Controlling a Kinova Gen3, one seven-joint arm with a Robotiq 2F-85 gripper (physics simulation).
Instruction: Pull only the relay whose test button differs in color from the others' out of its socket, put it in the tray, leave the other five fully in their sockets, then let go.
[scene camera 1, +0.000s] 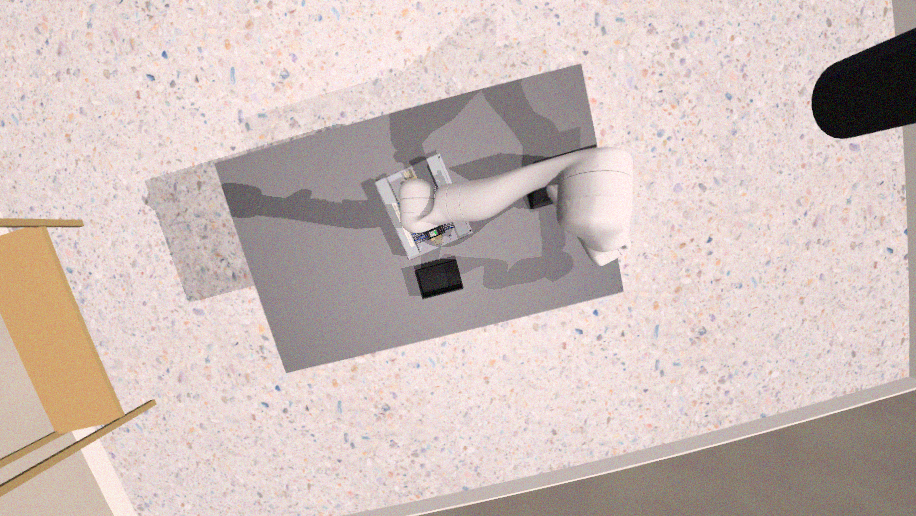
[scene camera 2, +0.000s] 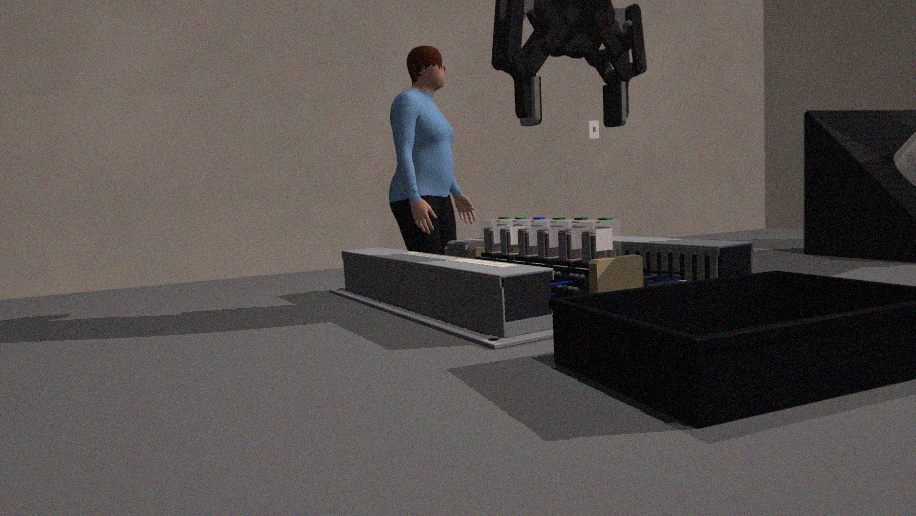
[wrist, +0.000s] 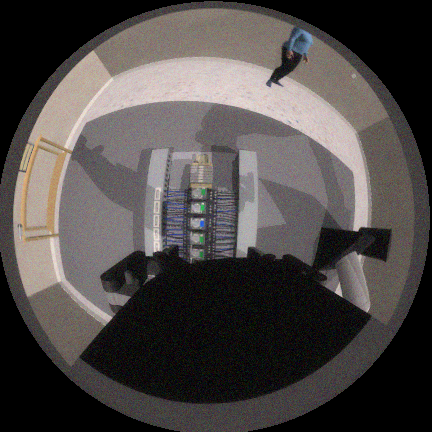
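Seen in the pictures: gripper, fingertip midpoint: (scene camera 2: 574, 125) (wrist: 212, 253); arm's base, link origin: (wrist: 345, 258).
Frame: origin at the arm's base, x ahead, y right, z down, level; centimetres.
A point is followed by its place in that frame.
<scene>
The relay with the blue test button (scene camera 2: 539, 223) (wrist: 198, 223) stands upright in its socket, third from the far end of the row. The other relays have green buttons; one green-button relay (scene camera 1: 434, 233) {x 46.4, y -4.2, z 1.6 cm} (scene camera 2: 601, 238) {x 47.2, y -5.2, z 2.9 cm} (wrist: 198, 238) shows in each view, and the near end of the row is hidden in the wrist view. All six look seated and level in scene camera 2. My gripper (scene camera 2: 572, 121) {x 44.8, y 1.8, z -6.3 cm} is open and empty, high above the relay row, with its fingers pointing down. The black tray (scene camera 1: 442, 294) {x 50.2, y -27.0, z 4.9 cm} (scene camera 2: 628, 358) {x 57.9, y -22.6, z 6.6 cm} stands beside the panel's near end and looks empty; it does not show in the wrist view.
Grey wire ducts, a left one (scene camera 2: 423, 275) {x 59.6, y 0.7, z 5.0 cm} (wrist: 154, 170) {x 59.7, y 14.0, z 4.1 cm} and a right one (scene camera 2: 679, 244) {x 38.6, y -3.8, z 4.1 cm} (wrist: 247, 200) {x 38.6, y 10.6, z 4.1 cm}, flank the row. A tan end block (scene camera 2: 615, 274) {x 47.0, y -6.4, z 5.5 cm} stands at its near end. My arm (scene camera 1: 493, 198) {x 31.2, y -1.8, z -49.5 cm} covers part of the panel. A person (scene camera 2: 423, 141) (wrist: 297, 45) stands beyond the table.
</scene>
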